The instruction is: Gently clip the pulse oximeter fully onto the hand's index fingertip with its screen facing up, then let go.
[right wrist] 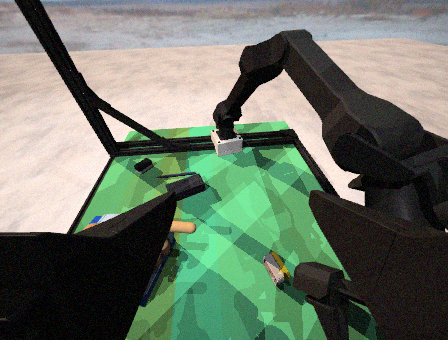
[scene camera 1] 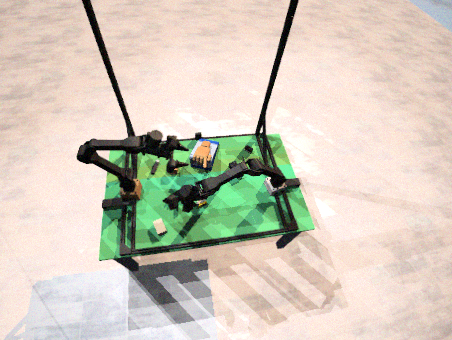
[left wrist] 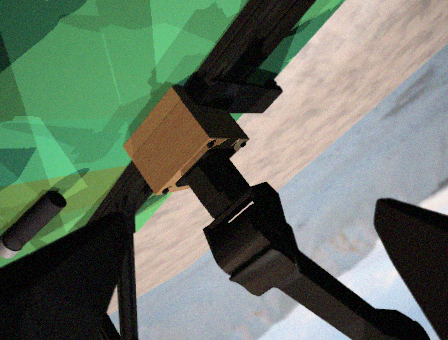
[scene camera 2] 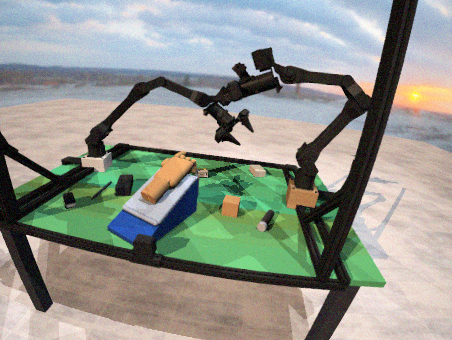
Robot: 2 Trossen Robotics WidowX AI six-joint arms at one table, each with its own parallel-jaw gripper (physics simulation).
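Places are measured from the left arm's base along level axes (x left, y back, z up), in millimetres.
Pixels of known places: left gripper, fingertip midpoint: point(scene camera 1: 167, 197) point(left wrist: 251, 218) point(scene camera 2: 247, 138); right gripper, fingertip midpoint: point(right wrist: 242, 197) point(scene camera 1: 188, 157) point(scene camera 2: 216, 97); left arm's base at its link origin: point(right wrist: 226, 134) point(scene camera 1: 275, 182) point(scene camera 2: 96, 154); right arm's base at its link origin: point(scene camera 1: 129, 186) point(left wrist: 205, 165) point(scene camera 2: 303, 185).
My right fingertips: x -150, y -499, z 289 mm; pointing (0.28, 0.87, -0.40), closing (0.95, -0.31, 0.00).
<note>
Ahead of a thing's pixels: the offset from my right fingertips to its top centre. "*": to the spot under its first point.
The small white and yellow pulse oximeter @(dx +108, dy +28, dz -316 mm) point(scene camera 1: 201, 203) point(scene camera 2: 203, 173) point(right wrist: 275, 268) lies on the green table, apart from the hand. The tan hand point(scene camera 1: 203, 151) point(scene camera 2: 169, 176) rests palm-down on a blue and white wedge @(* dx -261, dy +108, dz -307 mm) point(scene camera 2: 175, 215); one extended finger point(right wrist: 183, 227) shows in the right wrist view, the rest partly hidden by my right gripper's finger. My left gripper point(scene camera 1: 171, 204) point(scene camera 2: 245, 138) is open and empty, above the table near the oximeter. My right gripper point(scene camera 1: 187, 156) point(right wrist: 242, 197) is open and empty, high beside the hand; its fingers are hard to tell in scene camera 2.
An orange block @(dx -174, dy -65, dz -297 mm) point(scene camera 2: 230, 206) and a dark cylinder @(dx -234, dy -171, dz -320 mm) point(scene camera 1: 155, 167) point(scene camera 2: 266, 220) point(left wrist: 35, 220) lie near the right arm's base. A pale block @(dx +166, dy -237, dz -317 mm) point(scene camera 1: 159, 226) point(scene camera 2: 258, 171) lies farther off. A black box @(dx -43, dy +317, dz -312 mm) point(scene camera 2: 124, 185) point(right wrist: 186, 186), pen @(dx -70, dy +397, dz -338 mm) point(scene camera 2: 101, 190) and small black object @(dx -170, dy +467, dz -315 mm) point(scene camera 2: 69, 200) point(right wrist: 144, 165) lie beside the wedge.
</note>
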